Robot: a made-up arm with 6 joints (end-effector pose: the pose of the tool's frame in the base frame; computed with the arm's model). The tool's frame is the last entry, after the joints.
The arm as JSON. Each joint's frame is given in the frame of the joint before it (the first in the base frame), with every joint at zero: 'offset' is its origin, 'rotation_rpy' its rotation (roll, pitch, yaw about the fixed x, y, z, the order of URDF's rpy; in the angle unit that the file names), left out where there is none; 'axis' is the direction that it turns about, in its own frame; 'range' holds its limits. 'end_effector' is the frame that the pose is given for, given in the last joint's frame.
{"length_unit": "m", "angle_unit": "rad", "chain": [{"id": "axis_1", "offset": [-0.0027, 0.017, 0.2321], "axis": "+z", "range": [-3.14, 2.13]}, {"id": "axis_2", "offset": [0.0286, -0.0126, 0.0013], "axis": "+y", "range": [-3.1, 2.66]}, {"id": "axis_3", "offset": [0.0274, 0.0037, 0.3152], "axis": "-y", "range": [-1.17, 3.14]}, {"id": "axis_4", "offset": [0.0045, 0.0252, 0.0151], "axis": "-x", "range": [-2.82, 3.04]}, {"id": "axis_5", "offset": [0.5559, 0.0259, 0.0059], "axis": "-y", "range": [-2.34, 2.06]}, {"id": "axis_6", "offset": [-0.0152, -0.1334, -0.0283], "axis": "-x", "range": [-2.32, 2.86]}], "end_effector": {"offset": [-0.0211, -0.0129, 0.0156]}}
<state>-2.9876 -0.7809 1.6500 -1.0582 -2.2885 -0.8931</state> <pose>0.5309 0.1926 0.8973 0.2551 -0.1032 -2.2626</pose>
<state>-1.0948 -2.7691 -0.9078 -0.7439 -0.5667 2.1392</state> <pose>-0.1482 0.1892 0.4560 -2.2035 -0.4901 -1.4448</pose>
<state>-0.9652 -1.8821 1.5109 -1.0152 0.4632 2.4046</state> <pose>-0.4698 0.6963 0.1050 0.2019 2.0978 1.2914</pose>
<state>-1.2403 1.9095 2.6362 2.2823 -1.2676 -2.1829</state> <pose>0.3083 -0.5508 0.5000 -0.7077 -1.5952 -1.9900</pose>
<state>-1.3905 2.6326 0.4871 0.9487 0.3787 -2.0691</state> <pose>-0.1064 0.0707 -0.5547 2.3458 0.8738 -1.6310</pose>
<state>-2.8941 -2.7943 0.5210 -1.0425 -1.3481 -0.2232</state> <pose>0.6041 0.2514 -0.0750 -1.7120 0.4886 -1.1071</pose>
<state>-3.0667 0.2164 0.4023 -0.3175 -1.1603 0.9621</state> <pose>-0.6562 0.0600 0.6516 0.9221 0.8036 -2.1394</pose>
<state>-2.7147 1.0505 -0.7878 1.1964 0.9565 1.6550</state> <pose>-0.2536 -0.0444 -0.1903 -0.6570 1.2547 -0.6425</pose>
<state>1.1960 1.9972 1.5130 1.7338 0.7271 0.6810</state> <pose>0.2954 0.8016 -0.0617 -1.5922 -1.8620 1.5839</pose>
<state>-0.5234 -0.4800 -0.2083 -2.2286 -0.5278 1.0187</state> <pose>0.4046 -0.1428 0.5943 0.9710 -0.5249 0.2492</pose>
